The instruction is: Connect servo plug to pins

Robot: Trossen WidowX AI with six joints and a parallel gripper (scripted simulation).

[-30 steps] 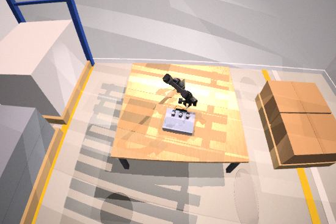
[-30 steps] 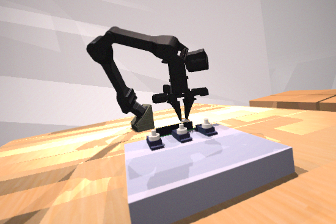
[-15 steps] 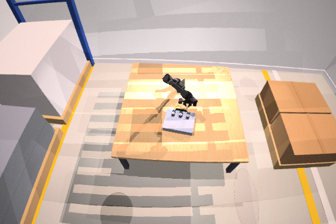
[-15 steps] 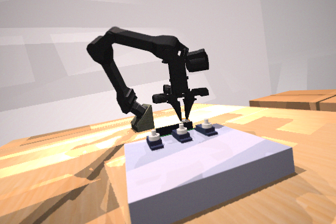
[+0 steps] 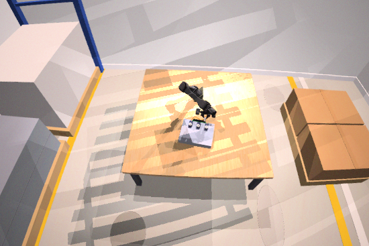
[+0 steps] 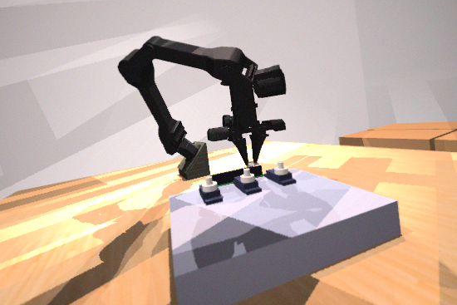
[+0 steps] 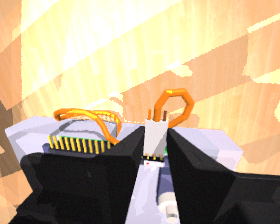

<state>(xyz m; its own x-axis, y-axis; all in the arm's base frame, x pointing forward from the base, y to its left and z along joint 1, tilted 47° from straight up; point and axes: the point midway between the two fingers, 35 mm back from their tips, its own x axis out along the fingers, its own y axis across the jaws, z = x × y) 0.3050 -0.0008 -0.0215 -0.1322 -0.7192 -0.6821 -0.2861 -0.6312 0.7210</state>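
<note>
Right now my gripper tip is 20 mm short of the black pin strip, 60 mm to the left of it and 10 mm above it. The rest, counted from my gripper tip: pale grey holder (170 mm ahead, 100 mm to the right, 50 mm below).
</note>
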